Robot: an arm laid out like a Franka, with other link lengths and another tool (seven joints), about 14 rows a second.
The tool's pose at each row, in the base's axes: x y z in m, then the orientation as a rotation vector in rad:
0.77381, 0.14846, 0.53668, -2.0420, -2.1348, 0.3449
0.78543, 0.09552, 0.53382, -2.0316, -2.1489, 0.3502
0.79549, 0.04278, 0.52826, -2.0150, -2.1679, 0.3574
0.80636, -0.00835, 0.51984, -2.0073, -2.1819, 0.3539
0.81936, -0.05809, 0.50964, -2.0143, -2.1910, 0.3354
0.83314, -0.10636, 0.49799, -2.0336, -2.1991, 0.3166
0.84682, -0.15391, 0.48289, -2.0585, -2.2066, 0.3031
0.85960, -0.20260, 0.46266, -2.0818, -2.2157, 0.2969
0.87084, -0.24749, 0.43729, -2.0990, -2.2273, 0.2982
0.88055, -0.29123, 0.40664, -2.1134, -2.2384, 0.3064
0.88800, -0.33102, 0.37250, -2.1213, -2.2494, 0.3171
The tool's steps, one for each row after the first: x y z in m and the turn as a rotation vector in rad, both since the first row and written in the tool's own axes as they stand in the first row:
-0.05330, 0.00998, 0.00221, -0.0003, -0.0065, -0.0107
-0.10623, 0.01923, 0.00744, 0.0004, -0.0144, -0.0266
-0.15747, 0.03011, 0.01510, -0.0049, -0.0173, -0.0363
-0.20737, 0.04359, 0.02381, -0.0208, -0.0150, -0.0371
-0.25578, 0.05828, 0.03362, -0.0423, -0.0169, -0.0306
-0.30334, 0.07386, 0.04673, -0.0641, -0.0236, -0.0205
-0.35179, 0.08997, 0.06507, -0.0830, -0.0345, -0.0114
-0.39617, 0.10618, 0.08857, -0.0972, -0.0484, -0.0061
-0.43913, 0.12244, 0.11751, -0.1070, -0.0643, -0.0018
-0.47789, 0.13766, 0.15022, -0.1126, -0.0789, -0.0008

